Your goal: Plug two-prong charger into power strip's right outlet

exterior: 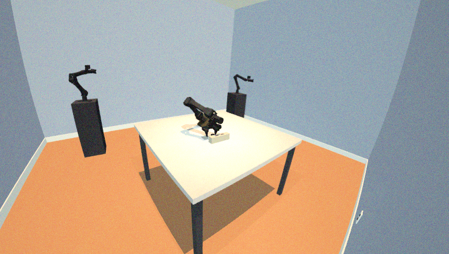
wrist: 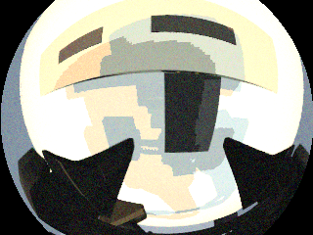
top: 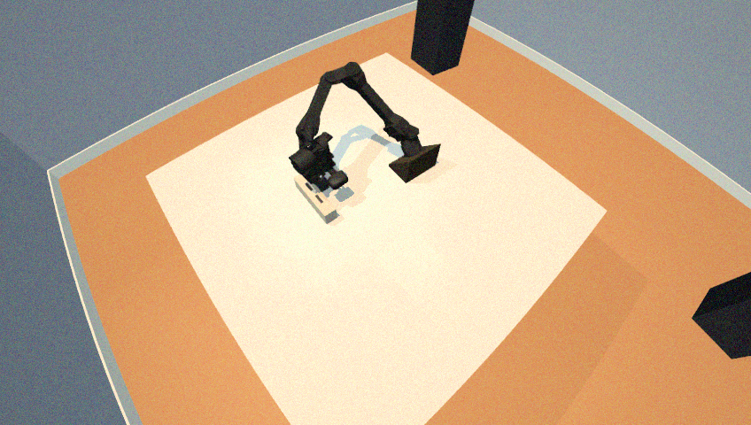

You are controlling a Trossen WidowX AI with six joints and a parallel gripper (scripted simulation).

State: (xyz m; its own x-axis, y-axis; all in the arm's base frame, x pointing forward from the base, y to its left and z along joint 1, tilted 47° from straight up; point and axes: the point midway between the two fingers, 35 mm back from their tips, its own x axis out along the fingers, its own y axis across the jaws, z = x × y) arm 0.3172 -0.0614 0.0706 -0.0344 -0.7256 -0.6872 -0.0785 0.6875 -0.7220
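Right now my gripper tip is 50 mm short of the charger and 10 mm below it.
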